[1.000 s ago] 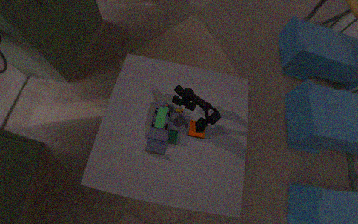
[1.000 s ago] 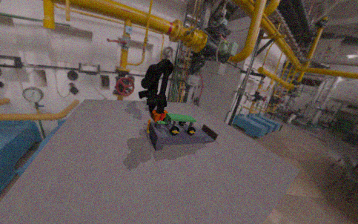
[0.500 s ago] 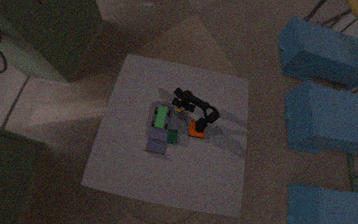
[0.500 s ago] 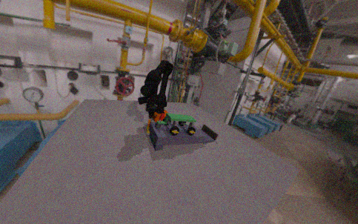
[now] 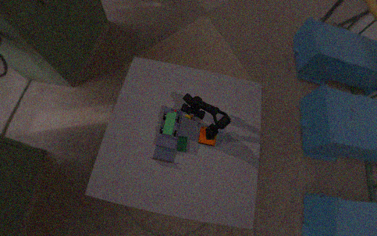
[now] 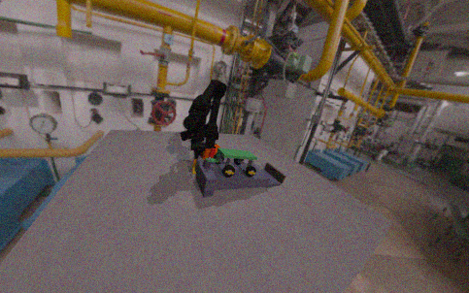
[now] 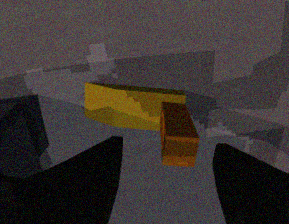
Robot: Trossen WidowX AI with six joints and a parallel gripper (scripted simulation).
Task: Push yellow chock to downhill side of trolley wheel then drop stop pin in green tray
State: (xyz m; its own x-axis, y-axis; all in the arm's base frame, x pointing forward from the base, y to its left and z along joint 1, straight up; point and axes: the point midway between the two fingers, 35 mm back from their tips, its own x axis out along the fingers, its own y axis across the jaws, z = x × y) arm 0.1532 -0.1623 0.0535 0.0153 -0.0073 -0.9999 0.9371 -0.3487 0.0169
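My gripper tip is now 50 mm above the yellow chock and 20 mm short of it. Round my gripper tip: ramp (170 mm ahead, 110 mm to the left, 20 mm below); then stop pin (130 mm ahead, 60 mm above); then trolley (170 mm ahead, 110 mm to the left, 40 mm above).
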